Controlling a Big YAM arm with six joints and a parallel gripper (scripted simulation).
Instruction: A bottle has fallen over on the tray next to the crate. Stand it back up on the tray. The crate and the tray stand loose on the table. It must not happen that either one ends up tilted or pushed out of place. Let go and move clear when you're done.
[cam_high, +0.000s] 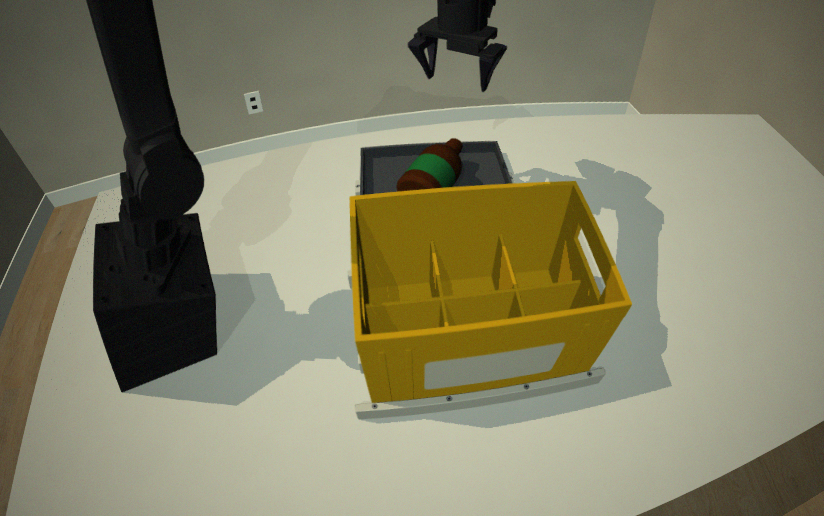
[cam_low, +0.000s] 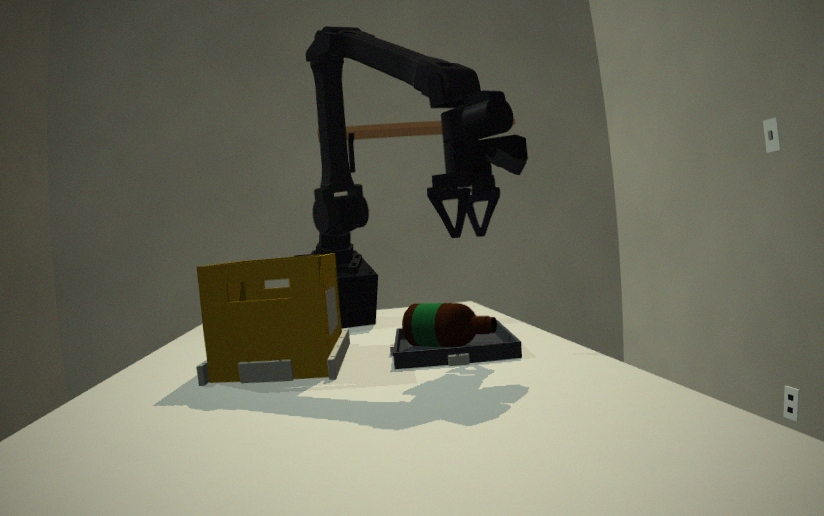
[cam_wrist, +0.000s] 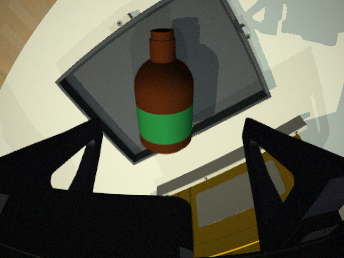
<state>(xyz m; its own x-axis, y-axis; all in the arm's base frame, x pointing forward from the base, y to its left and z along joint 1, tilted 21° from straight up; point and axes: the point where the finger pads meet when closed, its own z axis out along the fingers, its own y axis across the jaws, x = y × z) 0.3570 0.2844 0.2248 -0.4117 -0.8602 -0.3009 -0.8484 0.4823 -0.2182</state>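
My hand is 150 mm above the bottle, 40 mm to the left of it and 30 mm past it. Round my hand: tray: 180 mm below, 40 mm to the right, 30 mm behind; yellow crate: 320 mm to the right, 110 mm below, 20 mm ahead.
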